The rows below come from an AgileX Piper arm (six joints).
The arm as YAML. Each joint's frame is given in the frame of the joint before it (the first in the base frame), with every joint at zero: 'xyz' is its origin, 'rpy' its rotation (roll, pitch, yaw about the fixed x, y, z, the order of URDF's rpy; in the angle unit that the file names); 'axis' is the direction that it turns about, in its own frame. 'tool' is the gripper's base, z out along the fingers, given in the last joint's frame.
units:
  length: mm
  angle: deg
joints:
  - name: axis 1
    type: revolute
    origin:
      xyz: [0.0, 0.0, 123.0]
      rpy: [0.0, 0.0, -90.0]
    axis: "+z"
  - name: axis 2
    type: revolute
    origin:
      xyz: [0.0, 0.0, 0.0]
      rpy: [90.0, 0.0, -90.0]
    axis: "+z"
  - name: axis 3
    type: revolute
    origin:
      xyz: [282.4, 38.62, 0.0]
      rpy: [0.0, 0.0, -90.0]
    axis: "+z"
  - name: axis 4
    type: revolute
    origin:
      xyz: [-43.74, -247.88, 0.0]
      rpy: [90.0, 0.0, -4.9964]
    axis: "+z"
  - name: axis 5
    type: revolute
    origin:
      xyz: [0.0, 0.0, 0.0]
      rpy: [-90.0, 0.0, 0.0]
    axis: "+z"
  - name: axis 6
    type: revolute
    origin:
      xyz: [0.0, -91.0, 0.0]
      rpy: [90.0, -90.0, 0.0]
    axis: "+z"
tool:
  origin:
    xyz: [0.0, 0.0, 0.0]
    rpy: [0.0, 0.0, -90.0]
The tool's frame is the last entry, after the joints.
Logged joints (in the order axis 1, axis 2, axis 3, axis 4, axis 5, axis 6), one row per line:
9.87, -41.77, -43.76, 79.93, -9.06, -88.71
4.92, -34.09, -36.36, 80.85, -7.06, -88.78
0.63, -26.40, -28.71, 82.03, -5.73, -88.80
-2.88, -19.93, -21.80, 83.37, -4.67, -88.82
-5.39, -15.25, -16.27, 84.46, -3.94, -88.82
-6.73, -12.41, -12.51, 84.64, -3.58, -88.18
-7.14, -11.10, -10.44, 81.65, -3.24, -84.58
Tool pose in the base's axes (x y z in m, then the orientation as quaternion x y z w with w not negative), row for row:
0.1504, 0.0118, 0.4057, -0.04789, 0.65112, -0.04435, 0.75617
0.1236, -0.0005, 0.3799, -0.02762, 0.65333, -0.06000, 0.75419
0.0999, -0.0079, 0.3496, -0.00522, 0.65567, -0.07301, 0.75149
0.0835, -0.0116, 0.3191, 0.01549, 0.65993, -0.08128, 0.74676
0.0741, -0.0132, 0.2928, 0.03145, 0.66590, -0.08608, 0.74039
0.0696, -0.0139, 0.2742, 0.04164, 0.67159, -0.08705, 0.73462
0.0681, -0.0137, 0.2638, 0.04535, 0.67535, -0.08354, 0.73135
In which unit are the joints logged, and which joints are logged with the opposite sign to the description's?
The joints are logged in degrees. Opposite sign: axis 2.
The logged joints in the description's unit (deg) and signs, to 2 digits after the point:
9.87, 41.77, -43.76, 79.93, -9.06, -88.71
4.92, 34.09, -36.36, 80.85, -7.06, -88.78
0.63, 26.40, -28.71, 82.03, -5.73, -88.80
-2.88, 19.93, -21.80, 83.37, -4.67, -88.82
-5.39, 15.25, -16.27, 84.46, -3.94, -88.82
-6.73, 12.41, -12.51, 84.64, -3.58, -88.18
-7.14, 11.10, -10.44, 81.65, -3.24, -84.58

